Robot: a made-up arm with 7 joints. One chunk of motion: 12 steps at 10 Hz.
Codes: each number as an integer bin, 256 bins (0 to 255) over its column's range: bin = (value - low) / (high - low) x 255, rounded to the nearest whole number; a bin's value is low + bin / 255 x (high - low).
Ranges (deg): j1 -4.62..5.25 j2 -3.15..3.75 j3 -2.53..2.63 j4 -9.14..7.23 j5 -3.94..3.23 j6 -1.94..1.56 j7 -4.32..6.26
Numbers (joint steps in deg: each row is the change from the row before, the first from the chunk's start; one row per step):
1: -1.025 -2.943 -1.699 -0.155 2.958 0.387 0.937
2: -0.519 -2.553 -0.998 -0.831 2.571 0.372 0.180
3: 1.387 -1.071 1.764 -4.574 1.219 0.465 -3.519
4: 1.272 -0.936 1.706 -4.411 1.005 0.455 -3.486
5: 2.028 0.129 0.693 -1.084 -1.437 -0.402 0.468
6: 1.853 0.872 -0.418 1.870 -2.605 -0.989 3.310
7: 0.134 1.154 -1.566 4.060 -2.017 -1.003 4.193
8: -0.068 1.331 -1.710 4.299 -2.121 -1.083 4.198
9: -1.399 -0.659 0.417 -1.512 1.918 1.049 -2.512
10: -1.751 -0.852 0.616 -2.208 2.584 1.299 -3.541
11: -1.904 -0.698 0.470 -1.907 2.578 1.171 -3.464
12: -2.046 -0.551 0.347 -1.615 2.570 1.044 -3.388
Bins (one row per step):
1: 93 8 41 140 245 170 127
2: 106 22 76 129 232 168 108
3: 155 77 212 71 183 175 19
4: 152 82 209 74 176 174 20
5: 172 121 159 125 89 112 115
6: 167 149 104 172 47 69 184
7: 123 159 48 206 68 68 205
8: 118 166 41 209 65 62 205
9: 83 92 146 119 208 218 44
10: 74 85 155 108 232 236 19
11: 70 91 148 113 232 227 21
12: 67 96 142 117 232 217 22

